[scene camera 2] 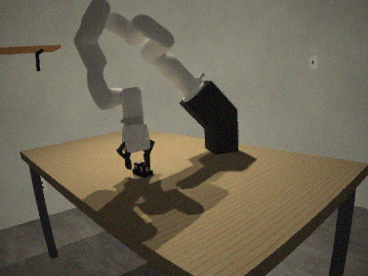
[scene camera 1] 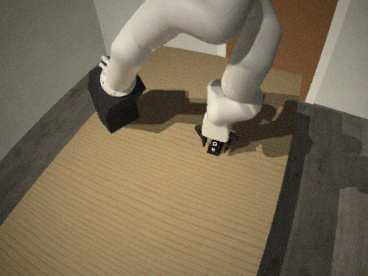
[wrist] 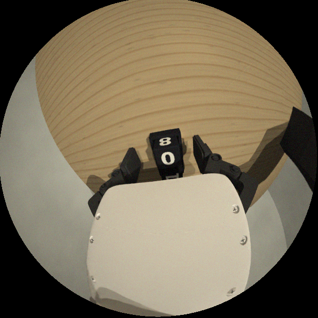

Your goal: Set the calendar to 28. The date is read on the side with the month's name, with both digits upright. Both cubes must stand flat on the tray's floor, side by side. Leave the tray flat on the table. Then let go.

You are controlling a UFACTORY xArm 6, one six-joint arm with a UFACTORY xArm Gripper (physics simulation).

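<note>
The black tray (scene camera 2: 144,174) (wrist: 165,132) stands on the table with two black cubes side by side. The cube at its far end in the wrist view (wrist: 168,159) shows a white 0 on top and a white 8 on the side facing away from the gripper body. The other cube (wrist: 172,176) is mostly hidden by the gripper body; part of a white digit, seemingly a sideways 1, shows on top. The month's name is not readable. My gripper (scene camera 1: 215,146) (scene camera 2: 138,166) (wrist: 164,149) is open, with its fingers on either side of the 0 cube, apart from it.
The wooden table (scene camera 1: 150,200) (scene camera 2: 285,200) (wrist: 170,75) bears the black arm base (scene camera 1: 117,107) (scene camera 2: 220,125) (wrist: 302,145). A wall shelf (scene camera 2: 30,49) shows at the left in scene camera 2. The arm's shadow falls around the tray.
</note>
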